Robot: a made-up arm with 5 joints. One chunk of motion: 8 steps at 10 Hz.
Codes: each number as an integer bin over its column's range. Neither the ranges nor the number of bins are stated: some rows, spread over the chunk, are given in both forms.
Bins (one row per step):
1: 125 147 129 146 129
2: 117 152 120 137 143
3: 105 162 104 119 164
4: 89 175 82 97 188
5: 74 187 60 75 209
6: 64 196 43 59 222
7: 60 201 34 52 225
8: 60 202 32 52 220
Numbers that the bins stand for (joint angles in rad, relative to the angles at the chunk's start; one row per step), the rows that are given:
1: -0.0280 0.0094 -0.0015 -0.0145 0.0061
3: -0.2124 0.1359 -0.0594 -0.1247 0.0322
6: -0.5902 0.4225 -0.2005 -0.3694 0.0754
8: -0.6271 0.4731 -0.2260 -0.3979 0.0739
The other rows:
2: -0.1018 0.0516 -0.0224 -0.0513 0.0165
4: -0.3598 0.2455 -0.1103 -0.2144 0.0501
5: -0.4980 0.3467 -0.1612 -0.3041 0.0657
7: -0.6271 0.4647 -0.2213 -0.3979 0.0776

